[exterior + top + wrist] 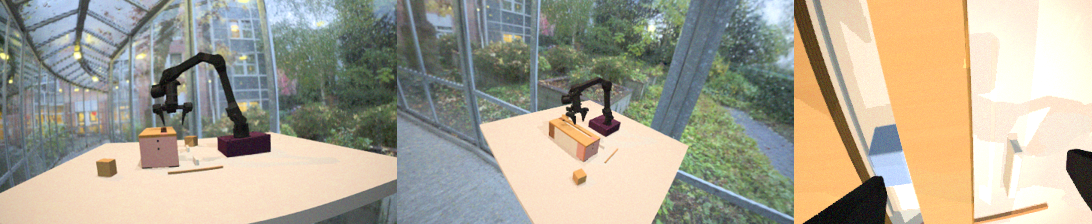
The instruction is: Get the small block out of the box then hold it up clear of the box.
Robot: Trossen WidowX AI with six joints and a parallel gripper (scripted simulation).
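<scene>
Right now my gripper tip is 30 mm short of the box, 10 mm to the right of it and 80 mm above it. Round my gripper tip: thin wooden stick: 50 mm behind, 300 mm to the left, 140 mm below; blue block: 50 mm ahead, 40 mm to the left, 60 mm below.
</scene>
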